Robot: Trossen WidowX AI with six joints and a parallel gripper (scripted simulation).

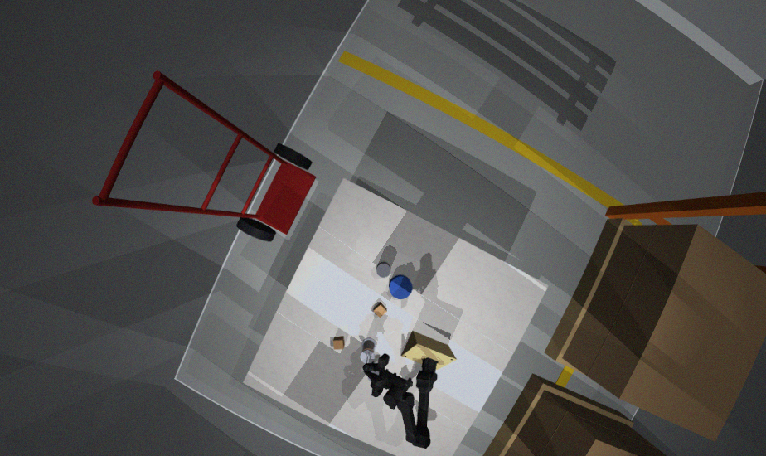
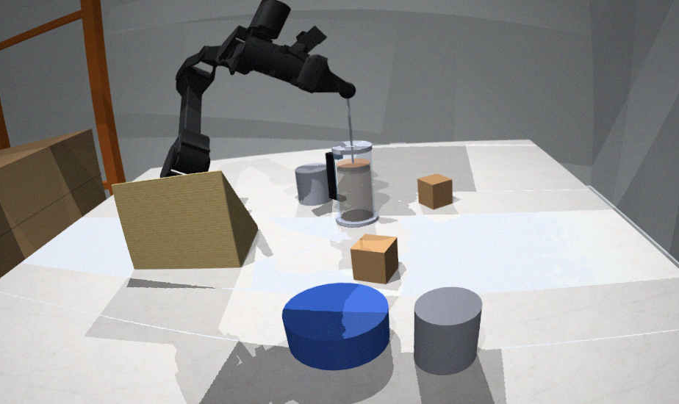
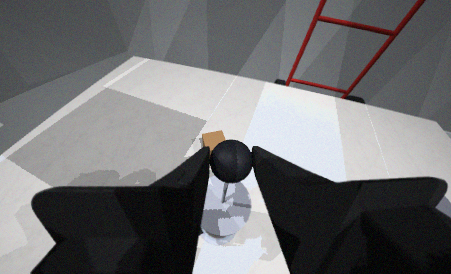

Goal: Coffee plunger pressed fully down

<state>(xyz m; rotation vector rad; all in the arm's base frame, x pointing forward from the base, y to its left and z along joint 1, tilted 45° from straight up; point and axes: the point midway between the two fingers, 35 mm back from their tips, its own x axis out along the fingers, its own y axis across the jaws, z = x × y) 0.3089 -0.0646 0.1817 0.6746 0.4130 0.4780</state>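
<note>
My gripper tip is 120 mm above the glass coffee press, 20 mm past it and 10 mm to the right of it. Also, from my gripper tip: blue disc 370 mm to the right, 220 mm below, 10 mm behind.
</note>
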